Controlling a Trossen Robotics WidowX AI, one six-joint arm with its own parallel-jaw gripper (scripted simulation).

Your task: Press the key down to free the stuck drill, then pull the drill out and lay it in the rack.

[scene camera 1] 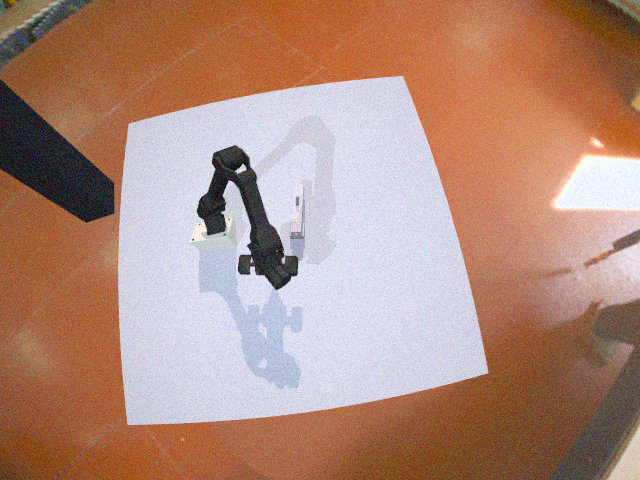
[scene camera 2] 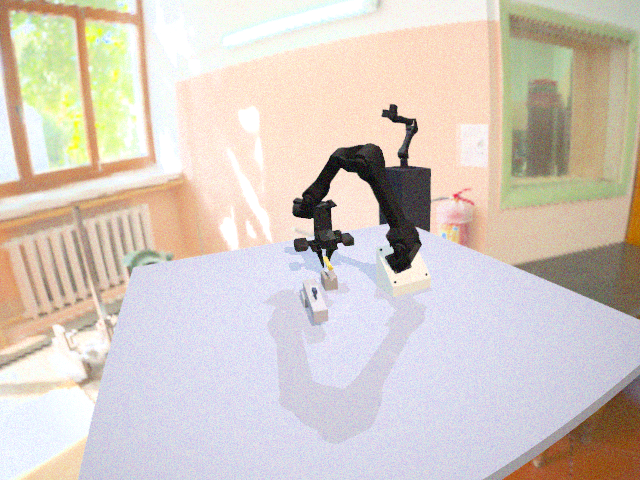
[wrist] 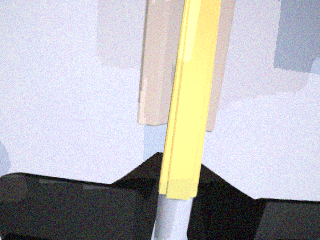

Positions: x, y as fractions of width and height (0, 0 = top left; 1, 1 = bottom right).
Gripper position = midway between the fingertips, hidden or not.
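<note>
Drill, carried by my gripper (wrist: 0.54, 0.67).
</note>
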